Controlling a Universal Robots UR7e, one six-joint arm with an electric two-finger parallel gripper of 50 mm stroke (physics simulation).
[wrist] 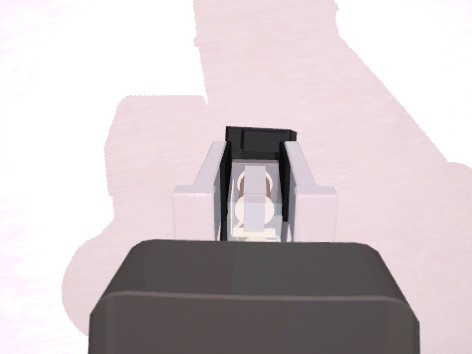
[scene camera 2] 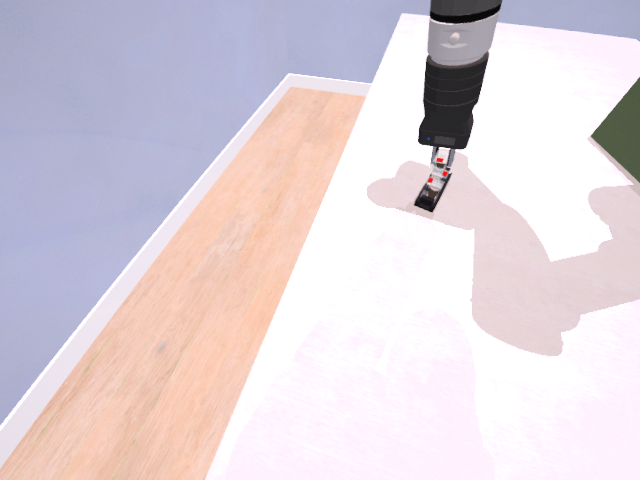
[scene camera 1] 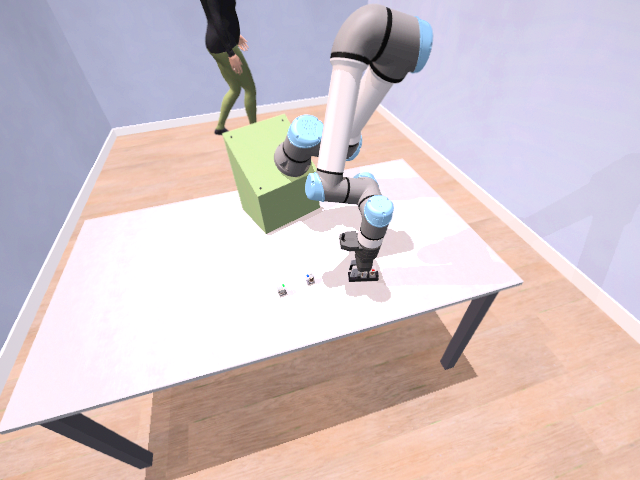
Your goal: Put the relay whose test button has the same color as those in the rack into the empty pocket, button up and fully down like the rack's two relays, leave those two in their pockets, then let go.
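Where they show: gripper, fingertip midpoint: [wrist: 255,165] [scene camera 2: 442,161] [scene camera 1: 352,272]; arm's base, origin of the base link: [scene camera 1: 292,160].
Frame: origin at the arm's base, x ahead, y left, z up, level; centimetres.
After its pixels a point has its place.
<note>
The black rack [scene camera 1: 363,279] [scene camera 2: 424,206] @(z -24.3, x 47.3, y 22.2 cm) [wrist: 268,142] @(z -22.3, x 45.6, y 12.7 cm) stands on the table. In scene camera 2, its two relays show red buttons, one relay [scene camera 2: 431,192] @(z -21.3, x 47.1, y 21.6 cm) near the close end and the other's button [scene camera 2: 444,174] @(z -19.7, x 45.9, y 18.1 cm) behind it. My gripper [scene camera 1: 363,269] @(z -20.7, x 46.6, y 13.3 cm) [scene camera 2: 441,165] @(z -20.7, x 46.6, y 13.3 cm) [wrist: 255,165] @(z -20.7, x 46.6, y 13.3 cm) points down at the rack and is shut on a clear-cased relay [scene camera 2: 440,156] @(z -18.3, x 47.4, y 15.4 cm) [wrist: 255,212] @(z -18.1, x 47.2, y 14.5 cm). Its red button faces up in scene camera 2. The held relay looks upright and higher than its neighbours, at the rack's far end there. The pocket below is hidden, so I cannot tell whether its bottom is inside.
A blue-button relay [scene camera 1: 310,280] @(z -22.0, x 45.7, y -1.6 cm) and a green-button relay [scene camera 1: 282,291] @(z -21.9, x 48.3, y -11.7 cm) lie on the white table [scene camera 1: 170,289] @(z -24.6, x 36.3, y -51.7 cm), left of the rack in scene camera 1. The green pedestal [scene camera 1: 289,209] @(z -17.7, x 9.4, y -4.2 cm) stands behind them under the arm's base. A person [scene camera 1: 227,51] stands beyond the table.
</note>
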